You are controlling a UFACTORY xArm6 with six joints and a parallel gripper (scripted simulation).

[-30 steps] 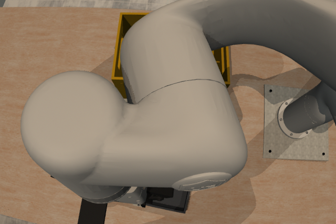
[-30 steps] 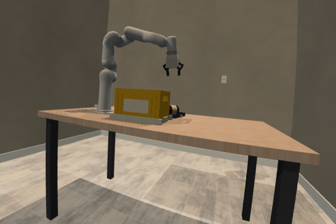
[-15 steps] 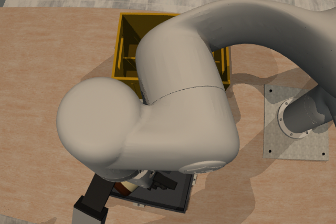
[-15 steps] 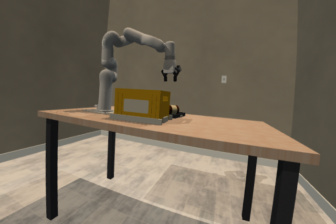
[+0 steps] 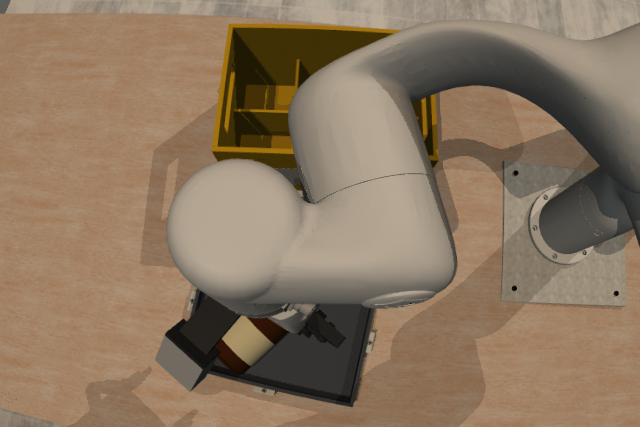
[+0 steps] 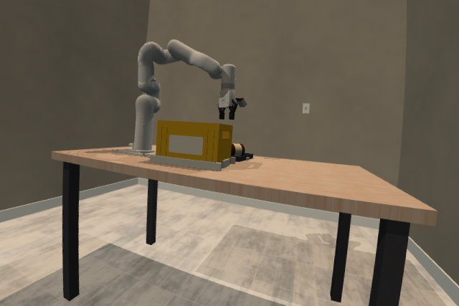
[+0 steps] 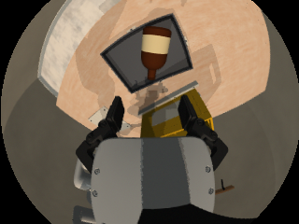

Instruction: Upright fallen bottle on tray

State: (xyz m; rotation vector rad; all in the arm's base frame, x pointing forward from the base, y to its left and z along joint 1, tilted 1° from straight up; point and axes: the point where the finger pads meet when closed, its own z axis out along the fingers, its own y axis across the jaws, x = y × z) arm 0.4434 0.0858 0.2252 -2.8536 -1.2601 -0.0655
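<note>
Now: the brown bottle 30 mm ahead of my hand, 20 mm to the left of it and 180 mm below it. The rest, counted from my hand: yellow crate 80 mm behind, 250 mm to the right, 140 mm below; dark tray 10 mm ahead, 20 mm to the left, 210 mm below.
</note>
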